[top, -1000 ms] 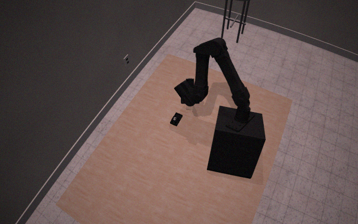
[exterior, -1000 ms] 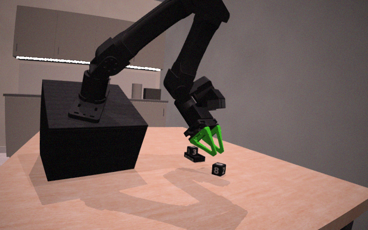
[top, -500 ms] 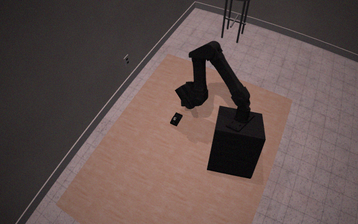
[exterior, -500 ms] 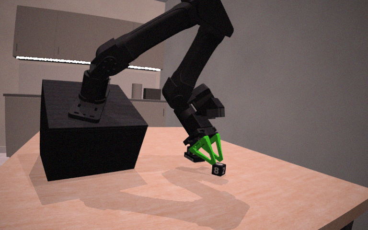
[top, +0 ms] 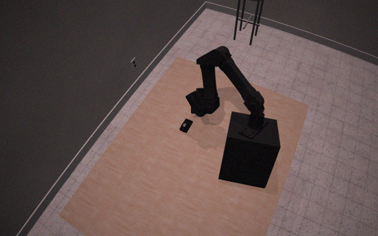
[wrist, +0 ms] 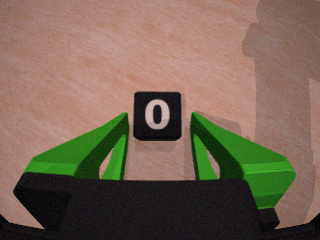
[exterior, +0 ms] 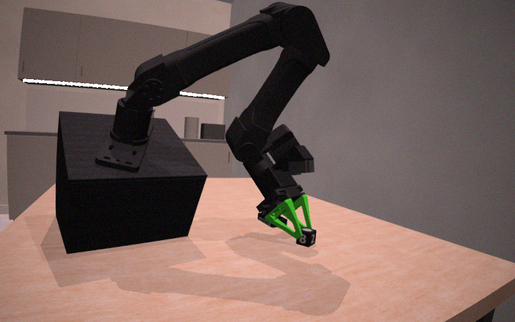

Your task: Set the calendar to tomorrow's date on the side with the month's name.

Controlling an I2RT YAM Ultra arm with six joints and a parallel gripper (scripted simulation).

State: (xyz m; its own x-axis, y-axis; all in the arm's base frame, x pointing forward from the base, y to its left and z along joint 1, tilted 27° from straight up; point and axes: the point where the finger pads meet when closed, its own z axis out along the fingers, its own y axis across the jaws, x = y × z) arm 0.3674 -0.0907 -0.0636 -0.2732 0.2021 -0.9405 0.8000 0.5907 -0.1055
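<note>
My gripper is now 10 mm short of the black cube, 10 mm to the left of it and 10 mm above it. Also, from my hand: black tray: 10 mm behind, 150 mm to the left, 20 mm below.
</note>
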